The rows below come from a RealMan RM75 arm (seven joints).
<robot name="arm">
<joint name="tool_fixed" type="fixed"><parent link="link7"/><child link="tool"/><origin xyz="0 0 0" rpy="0 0 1.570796"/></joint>
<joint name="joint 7" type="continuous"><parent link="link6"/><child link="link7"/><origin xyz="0 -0.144 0" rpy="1.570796 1.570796 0"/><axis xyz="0 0 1"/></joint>
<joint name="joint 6" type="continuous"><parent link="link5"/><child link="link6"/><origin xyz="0 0 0" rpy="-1.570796 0 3.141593"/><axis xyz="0 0 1"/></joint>
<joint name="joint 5" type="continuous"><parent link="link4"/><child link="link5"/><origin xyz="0 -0.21 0" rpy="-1.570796 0 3.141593"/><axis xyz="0 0 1"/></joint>
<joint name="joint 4" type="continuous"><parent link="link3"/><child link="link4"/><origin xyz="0 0 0" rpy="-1.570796 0 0"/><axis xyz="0 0 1"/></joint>
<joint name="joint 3" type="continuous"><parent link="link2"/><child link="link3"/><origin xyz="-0.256 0 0" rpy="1.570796 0 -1.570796"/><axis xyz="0 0 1"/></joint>
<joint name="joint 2" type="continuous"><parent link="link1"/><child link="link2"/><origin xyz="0 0 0" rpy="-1.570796 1.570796 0"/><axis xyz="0 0 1"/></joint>
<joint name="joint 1" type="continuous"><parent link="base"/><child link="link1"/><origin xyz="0 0 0.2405" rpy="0 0 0"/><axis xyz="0 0 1"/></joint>
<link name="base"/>
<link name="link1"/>
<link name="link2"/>
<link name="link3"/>
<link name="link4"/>
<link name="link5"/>
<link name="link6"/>
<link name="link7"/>
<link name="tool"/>
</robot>
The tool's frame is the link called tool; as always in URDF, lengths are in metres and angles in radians. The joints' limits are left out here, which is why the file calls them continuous.
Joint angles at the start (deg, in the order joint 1, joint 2, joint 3, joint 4, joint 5, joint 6, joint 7):
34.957 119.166 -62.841 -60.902 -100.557 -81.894 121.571
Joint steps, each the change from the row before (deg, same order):
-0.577 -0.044 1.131 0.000 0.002 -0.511 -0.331
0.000 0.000 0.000 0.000 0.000 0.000 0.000
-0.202 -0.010 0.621 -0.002 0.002 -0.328 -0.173
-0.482 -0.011 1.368 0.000 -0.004 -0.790 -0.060
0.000 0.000 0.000 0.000 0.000 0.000 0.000
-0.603 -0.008 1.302 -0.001 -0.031 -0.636 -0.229
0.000 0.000 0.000 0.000 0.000 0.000 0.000
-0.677 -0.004 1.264 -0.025 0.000 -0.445 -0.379
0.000 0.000 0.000 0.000 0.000 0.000 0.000
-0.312 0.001 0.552 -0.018 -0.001 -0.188 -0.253
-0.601 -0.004 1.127 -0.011 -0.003 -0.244 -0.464
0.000 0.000 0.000 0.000 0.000 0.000 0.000
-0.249 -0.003 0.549 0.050 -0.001 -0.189 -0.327
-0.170 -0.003 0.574 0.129 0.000 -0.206 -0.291
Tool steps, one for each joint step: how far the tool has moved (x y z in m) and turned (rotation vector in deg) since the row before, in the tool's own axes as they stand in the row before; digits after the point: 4 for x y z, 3 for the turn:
0.0018 -0.0022 -0.0058 0.460 -0.696 0.393
0.0000 0.0000 0.0000 0.000 0.000 0.000
0.0004 -0.0009 -0.0027 0.142 -0.359 0.129
0.0013 -0.0018 -0.0061 0.274 -0.755 0.636
0.0000 0.0000 0.0000 0.000 0.000 0.000
0.0020 -0.0022 -0.0064 0.457 -0.765 0.541
0.0000 0.0000 0.0000 0.000 0.000 0.000
0.0021 -0.0025 -0.0066 0.638 -0.865 0.416
0.0000 0.0000 0.0000 0.000 0.000 0.000
0.0009 -0.0011 -0.0030 0.297 -0.381 0.099
0.0017 -0.0026 -0.0060 0.719 -0.835 0.241
0.0000 0.0000 0.0000 0.000 0.000 0.000
0.0008 -0.0011 -0.0027 0.262 -0.360 0.032
0.0007 -0.0011 -0.0024 0.205 -0.359 0.085

